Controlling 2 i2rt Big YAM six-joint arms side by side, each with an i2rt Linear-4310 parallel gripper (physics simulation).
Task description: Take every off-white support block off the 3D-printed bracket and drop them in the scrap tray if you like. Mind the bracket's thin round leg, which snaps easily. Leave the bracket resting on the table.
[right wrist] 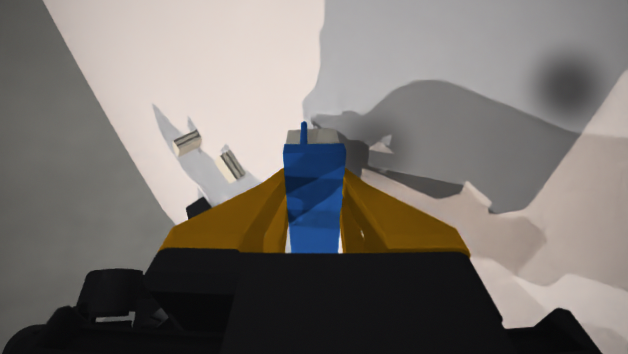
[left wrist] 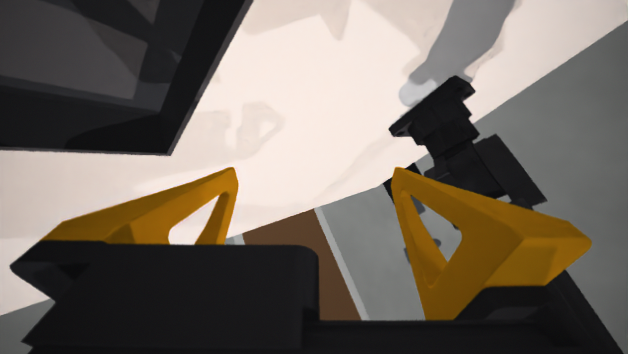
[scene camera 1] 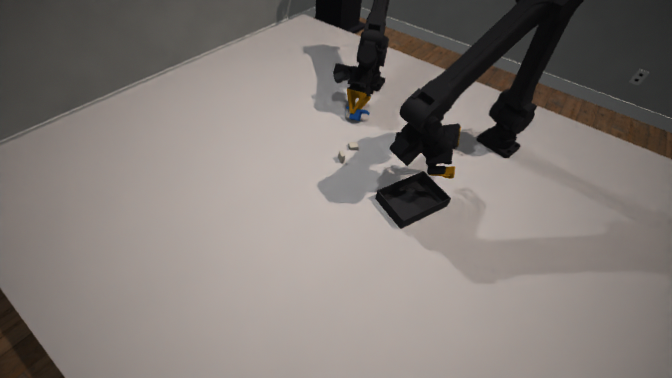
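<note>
The blue bracket (scene camera 1: 356,115) (right wrist: 315,195) is between the fingers of my right gripper (scene camera 1: 354,111) (right wrist: 314,177), which is shut on it. Its thin round leg (right wrist: 303,132) shows at its far end in the right wrist view, in front of an off-white block (right wrist: 325,135) at the bracket's end. Two loose off-white blocks lie on the table: one block (scene camera 1: 353,146) and another block (scene camera 1: 341,157); two blocks (right wrist: 187,143) (right wrist: 231,166) also show in the right wrist view. My left gripper (left wrist: 314,175) is open and empty, beside the black scrap tray (scene camera 1: 401,223) (left wrist: 170,132).
The white table (scene camera 1: 225,250) carries long arm shadows. In scene camera 1 the left arm (scene camera 1: 475,60) reaches over the table from the upper right, and the dark base (scene camera 1: 500,142) of an arm part stands behind it. A grey wall (scene camera 1: 125,50) borders the table at the left.
</note>
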